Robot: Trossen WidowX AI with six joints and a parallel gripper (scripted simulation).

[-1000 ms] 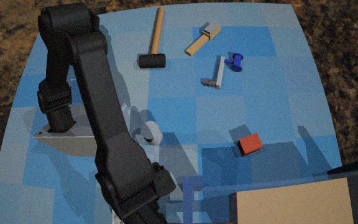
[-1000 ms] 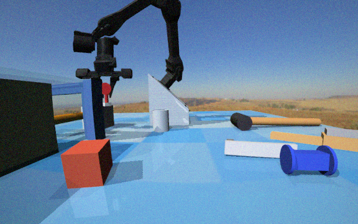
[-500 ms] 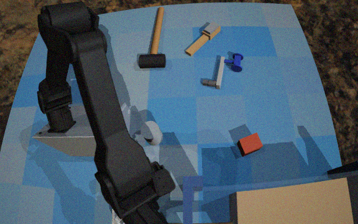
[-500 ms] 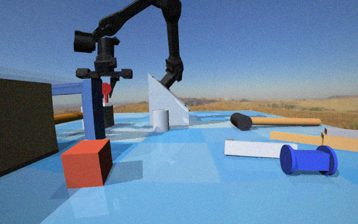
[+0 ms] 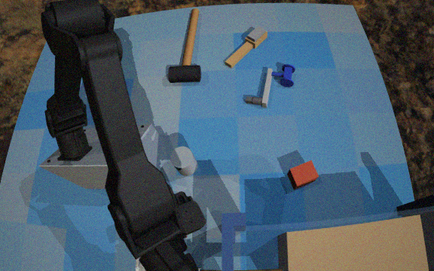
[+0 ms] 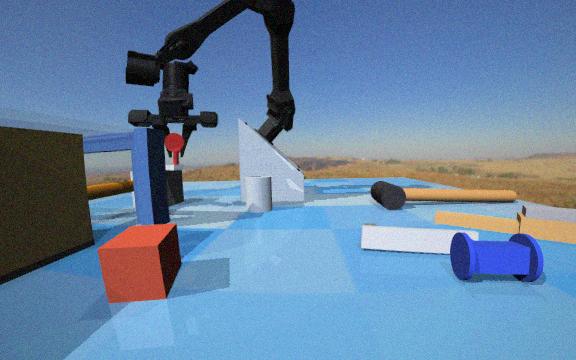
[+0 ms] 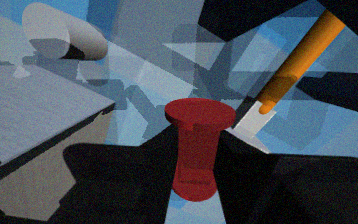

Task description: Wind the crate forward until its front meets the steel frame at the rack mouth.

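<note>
The winch is 6 cm behind my gripper tip, 10 cm to the right of it and 9 cm below it. The rest, counted from my gripper tip: crank with blue grip 22 cm ahead, 43 cm to the left, 10 cm below; then frame 12 cm ahead, 8 cm to the right, 1 cm below; then red grip 2 cm above.
</note>
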